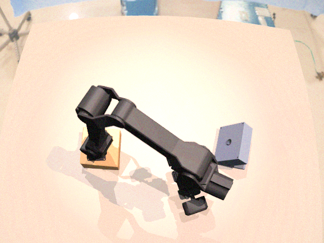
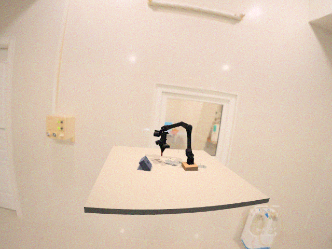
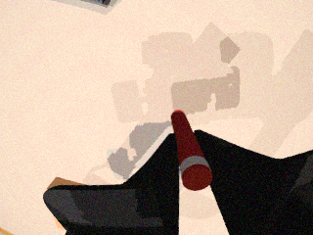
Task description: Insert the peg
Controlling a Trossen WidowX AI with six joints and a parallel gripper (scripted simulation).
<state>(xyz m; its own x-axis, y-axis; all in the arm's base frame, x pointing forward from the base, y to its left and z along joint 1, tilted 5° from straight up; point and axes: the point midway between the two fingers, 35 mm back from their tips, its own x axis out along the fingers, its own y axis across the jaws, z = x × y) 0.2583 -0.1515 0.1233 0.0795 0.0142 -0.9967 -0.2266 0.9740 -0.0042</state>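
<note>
The blue-grey sloped panel lies 19 cm ahead of my gripper tip, 14 cm to the left of it and 7 cm below it. From my gripper tip the other things lie so: red round peg: 2 cm above.
</note>
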